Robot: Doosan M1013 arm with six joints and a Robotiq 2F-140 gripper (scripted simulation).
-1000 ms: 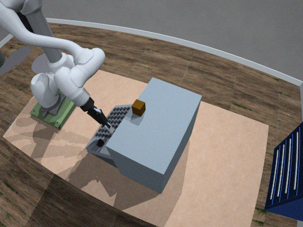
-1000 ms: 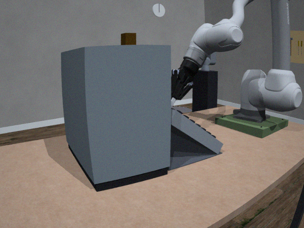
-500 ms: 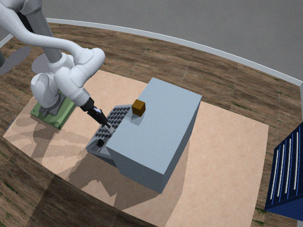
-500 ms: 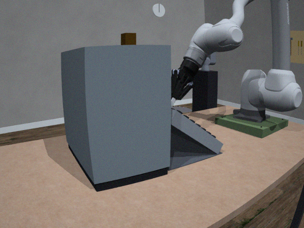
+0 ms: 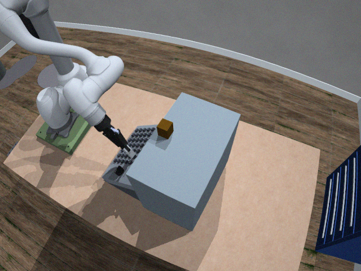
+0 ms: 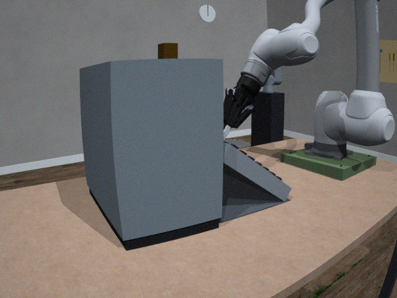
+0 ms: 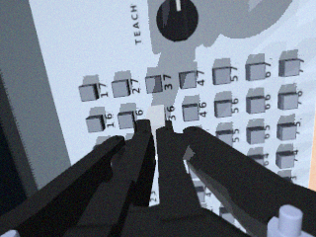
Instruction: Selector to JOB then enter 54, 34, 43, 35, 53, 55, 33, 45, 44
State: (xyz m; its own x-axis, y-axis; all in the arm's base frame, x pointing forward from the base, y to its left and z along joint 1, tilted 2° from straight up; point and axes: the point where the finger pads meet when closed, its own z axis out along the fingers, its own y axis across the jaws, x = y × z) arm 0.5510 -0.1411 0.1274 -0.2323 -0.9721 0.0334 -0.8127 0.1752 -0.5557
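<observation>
My hand is 10 cm to the right of the key, 5 cm above it and 2 cm short of it. Round my hand: black selector knob: 9 cm to the right, 4 cm below, 3 cm behind.
</observation>
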